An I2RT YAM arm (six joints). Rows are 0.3 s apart.
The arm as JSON. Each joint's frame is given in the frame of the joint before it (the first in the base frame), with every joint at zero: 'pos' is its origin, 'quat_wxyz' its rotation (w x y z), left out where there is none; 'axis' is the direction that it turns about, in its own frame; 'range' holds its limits. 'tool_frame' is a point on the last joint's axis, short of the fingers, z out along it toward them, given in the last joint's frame.
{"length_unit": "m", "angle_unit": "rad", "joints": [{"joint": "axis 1", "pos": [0.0, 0.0, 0.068], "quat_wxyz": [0.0, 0.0, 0.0, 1.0], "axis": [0.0, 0.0, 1.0], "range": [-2.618, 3.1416]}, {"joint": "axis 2", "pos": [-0.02, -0.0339, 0.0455], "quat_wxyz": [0.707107, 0.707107, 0.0, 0.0], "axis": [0.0, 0.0, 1.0], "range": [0.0, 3.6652]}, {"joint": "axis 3", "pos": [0.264, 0.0, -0.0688], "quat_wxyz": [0.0, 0.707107, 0.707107, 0.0], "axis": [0.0, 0.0, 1.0], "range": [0.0, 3.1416]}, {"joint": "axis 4", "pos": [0.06, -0.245, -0.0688], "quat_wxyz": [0.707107, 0.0, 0.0, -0.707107], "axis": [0.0, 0.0, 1.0], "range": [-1.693, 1.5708]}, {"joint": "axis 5", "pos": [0.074, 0.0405, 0.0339], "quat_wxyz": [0.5, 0.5, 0.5, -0.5], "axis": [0.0, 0.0, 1.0], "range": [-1.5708, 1.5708]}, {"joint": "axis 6", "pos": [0.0, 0.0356, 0.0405], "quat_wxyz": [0.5, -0.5, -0.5, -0.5], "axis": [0.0, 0.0, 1.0], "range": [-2.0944, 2.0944]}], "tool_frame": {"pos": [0.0, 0.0, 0.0]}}
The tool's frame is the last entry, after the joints.
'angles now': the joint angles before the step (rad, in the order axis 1, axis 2, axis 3, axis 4, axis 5, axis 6). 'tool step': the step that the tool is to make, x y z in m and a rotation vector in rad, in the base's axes. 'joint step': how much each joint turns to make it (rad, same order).
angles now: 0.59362 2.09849 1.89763 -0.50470 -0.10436 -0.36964
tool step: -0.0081 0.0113 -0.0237 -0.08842 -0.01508 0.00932
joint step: 0.03372 0.01212 -0.06150 0.03223 0.07209 -0.04454
